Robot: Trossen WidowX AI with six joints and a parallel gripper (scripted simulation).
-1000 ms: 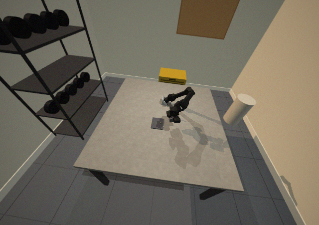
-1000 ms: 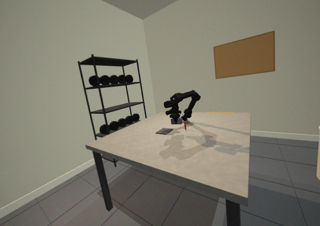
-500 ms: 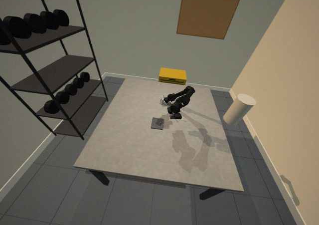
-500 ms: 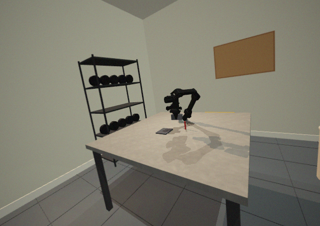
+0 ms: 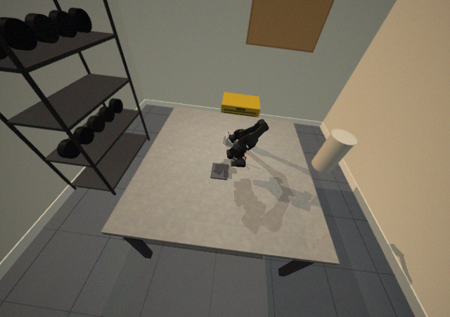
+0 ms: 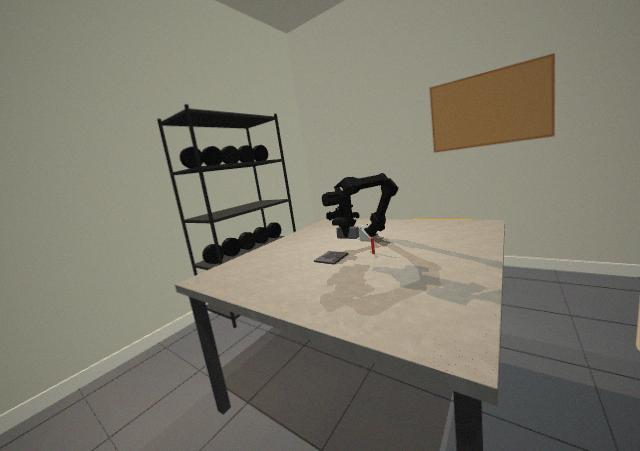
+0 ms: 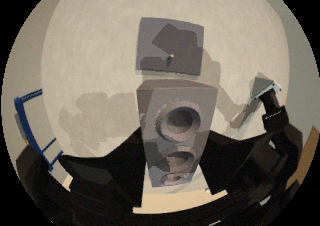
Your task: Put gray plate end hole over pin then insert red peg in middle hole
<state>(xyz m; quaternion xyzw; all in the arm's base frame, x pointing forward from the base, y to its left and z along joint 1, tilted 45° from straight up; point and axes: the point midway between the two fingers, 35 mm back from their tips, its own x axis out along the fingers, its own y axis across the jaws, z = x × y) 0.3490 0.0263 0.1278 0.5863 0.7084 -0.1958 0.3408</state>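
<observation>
Right now my gripper tip is 110 mm above the dark base, 100 mm to the left of it and 10 mm short of it. Also, from my gripper tip: gray plate (30 mm above); then red peg (130 mm behind, 80 mm below, 50 mm to the left).
</observation>
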